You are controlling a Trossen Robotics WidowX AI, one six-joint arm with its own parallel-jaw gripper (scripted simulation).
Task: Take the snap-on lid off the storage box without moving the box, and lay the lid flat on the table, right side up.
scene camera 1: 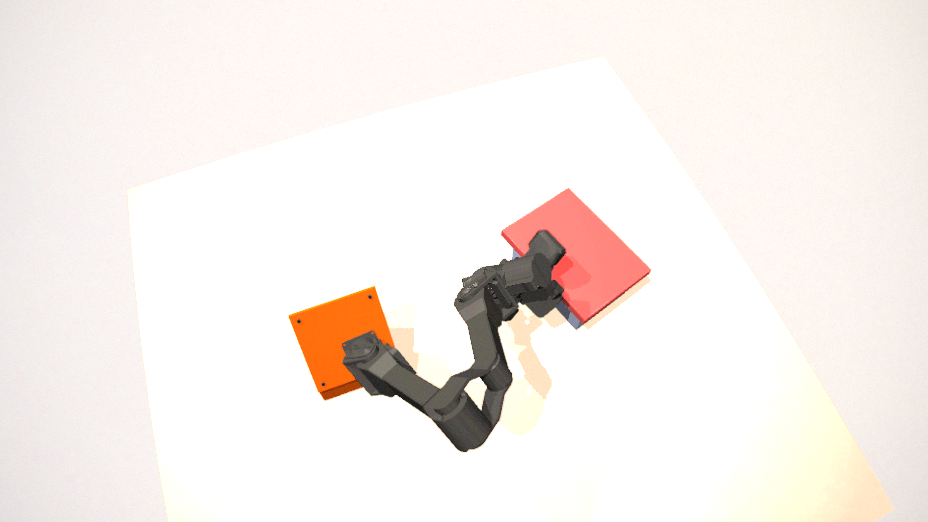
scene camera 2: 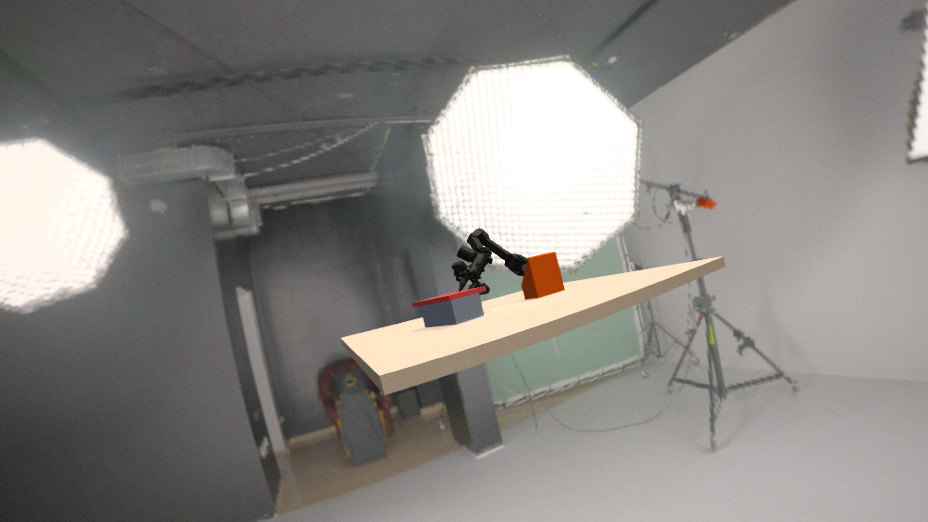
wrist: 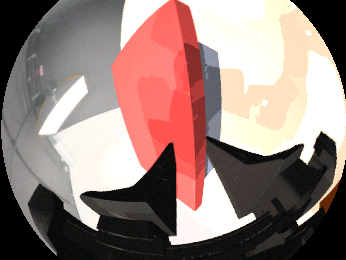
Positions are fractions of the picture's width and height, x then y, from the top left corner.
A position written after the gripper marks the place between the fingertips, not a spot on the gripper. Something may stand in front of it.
In view: the gripper (scene camera 1: 0.59,0.52), a lid (scene camera 1: 0.64,0.51) and a storage box (scene camera 2: 0.49,0.60).
The lid is seen too in the wrist view (wrist: 0.46,0.29). The storage box shows as well in the wrist view (wrist: 0.61,0.22). The gripper shows as well in the wrist view (wrist: 0.54,0.55).
